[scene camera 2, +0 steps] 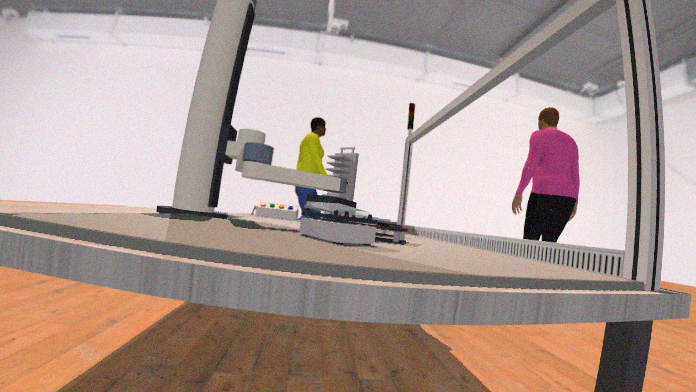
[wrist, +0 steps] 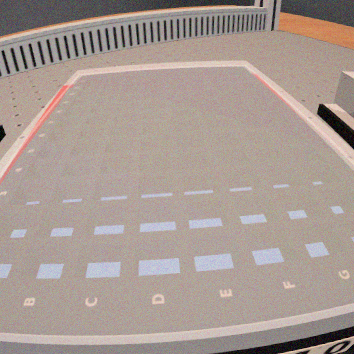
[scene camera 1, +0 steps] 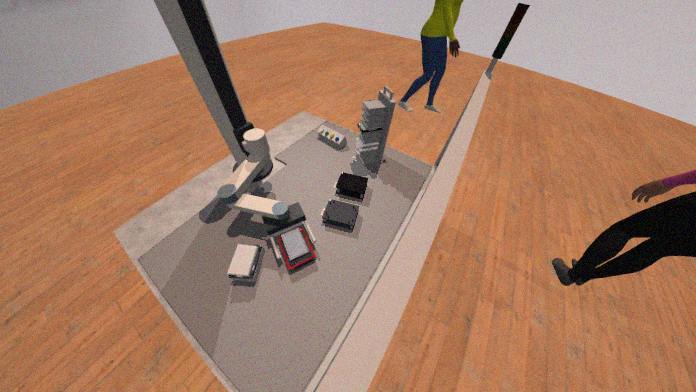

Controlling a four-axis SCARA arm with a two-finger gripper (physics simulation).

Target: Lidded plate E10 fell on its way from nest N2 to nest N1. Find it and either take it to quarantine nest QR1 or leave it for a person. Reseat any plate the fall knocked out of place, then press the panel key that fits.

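Frame: origin at the arm's base, x up, y back, z right, level; metres.
Where they show: gripper, between the fingertips: (scene camera 2: 384, 222) (wrist: 161, 95) (scene camera 1: 297, 249).
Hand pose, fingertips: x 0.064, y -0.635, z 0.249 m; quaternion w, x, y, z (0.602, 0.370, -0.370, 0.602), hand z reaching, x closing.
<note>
After its pixels a point has its place.
A clear-topped plate (scene camera 1: 296, 244) @(y -0.617, x 0.072, z 0.234 m) (wrist: 165, 145) @(y -0.589, x 0.073, z 0.224 m) with blue wells and column letters lies in a red-edged nest (scene camera 1: 302, 266) @(y -0.685, x 0.014, z 0.284 m). In the wrist view it fills the middle; part of a label, with a "0", shows at the bottom right corner. My gripper (scene camera 1: 293, 240) @(y -0.635, x 0.064, z 0.249 m) (wrist: 161, 95) @(y -0.635, x 0.064, z 0.249 m) is open, with its fingers standing apart at both sides of the plate and nothing clamped. In scene camera 2 the fingertips are hidden. The key panel (scene camera 1: 332, 136) @(y -0.271, x 0.079, z -0.498 m) (scene camera 2: 276, 211) @(y -0.243, x 0.049, z -0.489 m) has coloured keys, among them green, yellow and blue. Whether the other nests hold plates I cannot tell.
A white box (scene camera 1: 245, 260) (scene camera 2: 337, 232) lies beside the red-edged nest. A black unit (scene camera 1: 352, 184) @(y -0.626, x 0.070, z -0.209 m) and a dark grey unit (scene camera 1: 341, 213) @(y -0.683, x 0.060, z -0.021 m) stand behind it. A tall rack (scene camera 1: 386, 125) @(y -0.633, x 0.289, z -0.530 m) stands near the back edge. Two people, in yellow (scene camera 1: 440, 20) (scene camera 2: 311, 155) and pink (scene camera 2: 555, 160), are beyond the table.
</note>
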